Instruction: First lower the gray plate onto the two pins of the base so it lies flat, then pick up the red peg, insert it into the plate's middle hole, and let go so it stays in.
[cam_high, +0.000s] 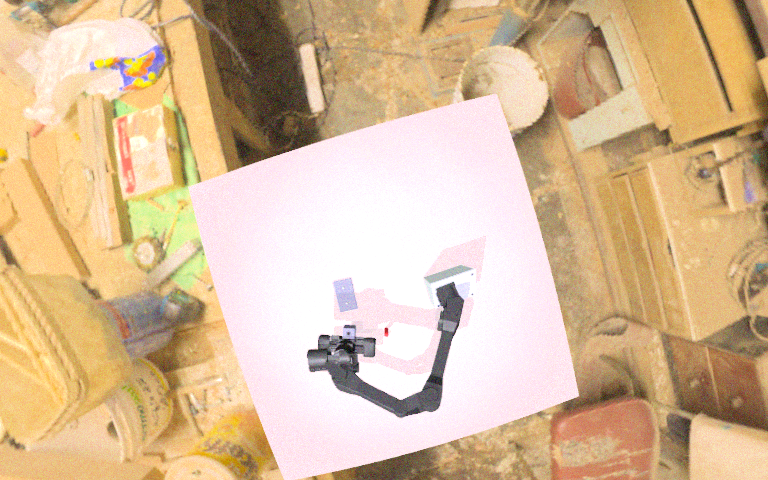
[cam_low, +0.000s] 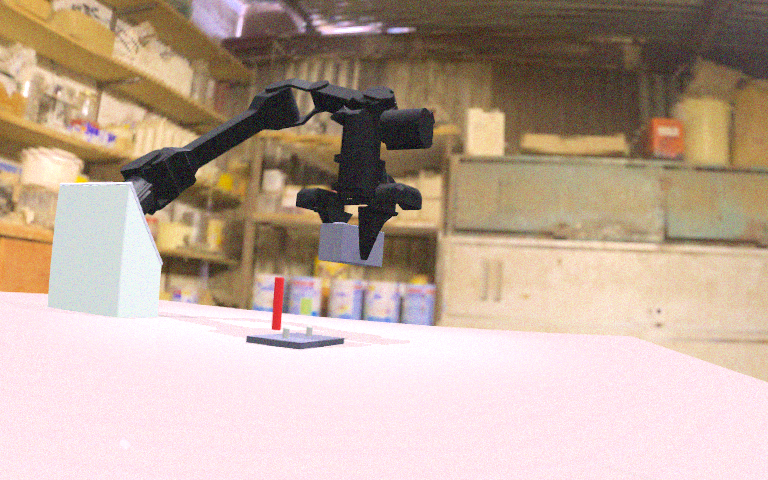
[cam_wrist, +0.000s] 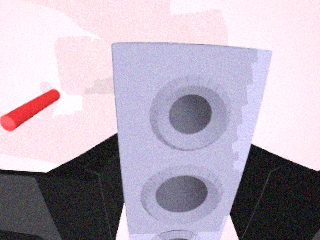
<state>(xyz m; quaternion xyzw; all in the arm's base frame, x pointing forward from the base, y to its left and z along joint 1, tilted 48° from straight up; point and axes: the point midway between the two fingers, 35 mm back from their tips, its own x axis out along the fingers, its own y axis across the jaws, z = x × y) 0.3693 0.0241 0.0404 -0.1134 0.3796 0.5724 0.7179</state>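
The flat base lies 30 mm behind my gripper tip, 140 mm to the right of it and 100 mm below it. The rest, counted from my gripper tip: red peg 120 mm behind, 40 mm to the left, 70 mm below; gray plate 30 mm above.
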